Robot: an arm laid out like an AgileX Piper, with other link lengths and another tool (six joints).
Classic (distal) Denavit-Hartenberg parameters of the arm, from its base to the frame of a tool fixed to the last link. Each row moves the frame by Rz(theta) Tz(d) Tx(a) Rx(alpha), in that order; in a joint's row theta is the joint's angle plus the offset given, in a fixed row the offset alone. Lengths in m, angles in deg.
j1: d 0.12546; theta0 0; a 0; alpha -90
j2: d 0; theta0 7.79; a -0.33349; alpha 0
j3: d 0; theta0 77.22; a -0.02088; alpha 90
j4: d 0.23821; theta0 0; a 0; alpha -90
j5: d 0; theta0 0; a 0; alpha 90
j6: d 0.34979; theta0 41; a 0.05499; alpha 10.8
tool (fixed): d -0.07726; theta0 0; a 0; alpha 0
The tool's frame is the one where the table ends.
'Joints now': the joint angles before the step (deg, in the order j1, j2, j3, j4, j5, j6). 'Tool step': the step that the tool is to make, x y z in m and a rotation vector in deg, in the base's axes. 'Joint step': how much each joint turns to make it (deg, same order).
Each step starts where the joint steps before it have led.
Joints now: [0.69 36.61 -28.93 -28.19 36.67 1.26]
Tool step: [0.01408 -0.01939 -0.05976 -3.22 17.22 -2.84]
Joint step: [-0.02 20.11 -0.01 -8.28 -0.58 7.41]
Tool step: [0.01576 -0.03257 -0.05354 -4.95 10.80 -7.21]
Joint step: [0.02 20.06 0.01 -17.68 -0.27 21.59]
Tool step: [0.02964 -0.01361 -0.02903 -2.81 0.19 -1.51]
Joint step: [0.00 11.23 -0.06 -16.95 -2.30 19.65]
